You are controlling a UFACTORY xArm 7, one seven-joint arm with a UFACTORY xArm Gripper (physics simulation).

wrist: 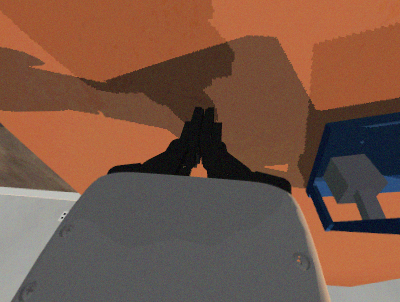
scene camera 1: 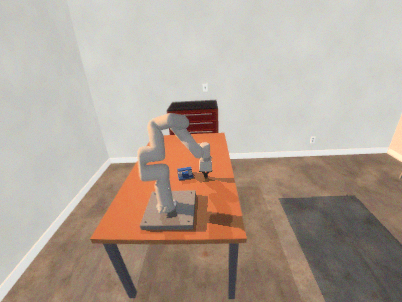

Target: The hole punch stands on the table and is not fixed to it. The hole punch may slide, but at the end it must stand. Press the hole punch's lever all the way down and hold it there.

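Where they show: gripper, fingertip midpoint: (wrist: 205,121) (scene camera 1: 205,177); arm's base, origin of the base link: (scene camera 1: 166,205).
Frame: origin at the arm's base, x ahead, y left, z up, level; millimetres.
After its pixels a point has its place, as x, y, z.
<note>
The blue hole punch (scene camera 1: 185,173) @(419, -36, -24) (wrist: 370,137) @(374, -79, -24) stands on the table, left of the gripper in the scene view and at the right edge of the wrist view, where part of it is cut off. A grey block on a grey stem shows inside its blue frame. How far the lever is down cannot be told. My gripper (scene camera 1: 206,177) @(384, -211, -36) (wrist: 205,121) @(384, -211, -36) is shut with nothing between its black fingertips. It points down beside the hole punch, apart from it, with its tips low over the table.
The orange table (scene camera 1: 125,212) @(-49, 277, -36) carries the arm's grey base plate (scene camera 1: 185,212) @(-47, -134, 0) near its front edge. The table's right edge lies a short way right of the gripper. A red drawer cabinet (scene camera 1: 204,118) stands behind the table's far end.
</note>
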